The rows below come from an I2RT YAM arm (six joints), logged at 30 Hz.
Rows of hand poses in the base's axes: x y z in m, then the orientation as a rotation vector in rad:
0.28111 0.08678 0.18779 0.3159 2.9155 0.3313
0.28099 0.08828 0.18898 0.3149 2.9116 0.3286
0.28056 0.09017 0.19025 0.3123 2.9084 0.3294
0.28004 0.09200 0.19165 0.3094 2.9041 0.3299
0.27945 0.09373 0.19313 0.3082 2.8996 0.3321
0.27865 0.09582 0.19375 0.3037 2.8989 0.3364
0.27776 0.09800 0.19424 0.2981 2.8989 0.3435
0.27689 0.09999 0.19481 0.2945 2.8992 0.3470
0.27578 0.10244 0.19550 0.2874 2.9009 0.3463
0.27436 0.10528 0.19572 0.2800 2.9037 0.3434
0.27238 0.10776 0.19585 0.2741 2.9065 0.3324
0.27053 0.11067 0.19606 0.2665 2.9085 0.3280
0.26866 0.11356 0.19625 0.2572 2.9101 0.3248
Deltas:
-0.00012 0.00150 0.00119 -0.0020 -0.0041 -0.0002
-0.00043 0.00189 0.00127 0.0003 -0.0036 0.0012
-0.00052 0.00183 0.00140 0.0000 -0.0047 0.0012
-0.00059 0.00173 0.00148 0.0013 -0.0045 0.0002
-0.00080 0.00209 0.00062 0.0025 -0.0013 0.0032
-0.00089 0.00218 0.00049 0.0044 -0.0007 0.0043
-0.00087 0.00199 0.00057 0.0021 -0.0002 0.0027
-0.00111 0.00245 0.00069 -0.0010 0.0004 0.0049
-0.00142 0.00284 0.00022 -0.0025 0.0014 0.0051
-0.00198 0.00248 0.00013 -0.0079 0.0013 0.0035
-0.00185 0.00291 0.00021 -0.0035 0.0006 0.0050
-0.00187 0.00289 0.00019 -0.0029 0.0000 0.0061

